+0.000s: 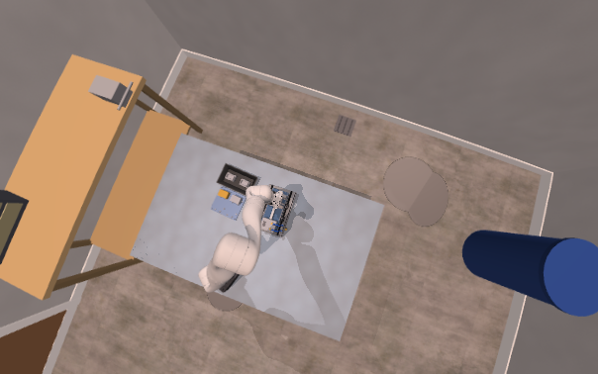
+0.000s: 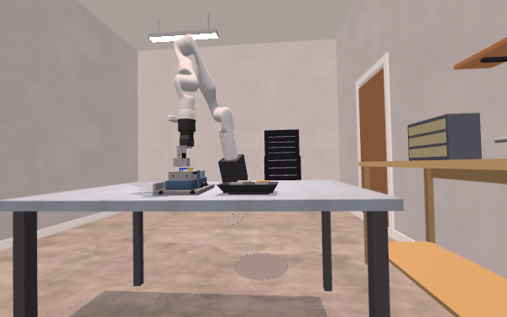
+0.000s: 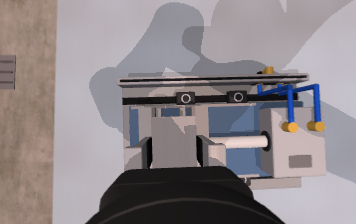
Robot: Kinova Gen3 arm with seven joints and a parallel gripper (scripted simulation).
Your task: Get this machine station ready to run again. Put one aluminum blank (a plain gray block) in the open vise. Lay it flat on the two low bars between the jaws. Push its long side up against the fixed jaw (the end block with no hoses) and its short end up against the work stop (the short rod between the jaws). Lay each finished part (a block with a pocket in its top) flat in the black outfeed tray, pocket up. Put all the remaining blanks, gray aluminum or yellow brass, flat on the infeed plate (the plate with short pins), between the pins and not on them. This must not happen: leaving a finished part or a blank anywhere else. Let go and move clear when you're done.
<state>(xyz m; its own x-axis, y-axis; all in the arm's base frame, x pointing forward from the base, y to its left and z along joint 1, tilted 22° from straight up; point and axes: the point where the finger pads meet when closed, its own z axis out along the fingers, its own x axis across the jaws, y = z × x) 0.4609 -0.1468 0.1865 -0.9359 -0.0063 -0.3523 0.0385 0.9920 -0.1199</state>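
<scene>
The vise is 70 mm behind my hand, 10 mm to the left of it and 120 mm below it. Round my hand: yellow brass blank: 60 mm behind, 360 mm to the left, 140 mm below.
</scene>
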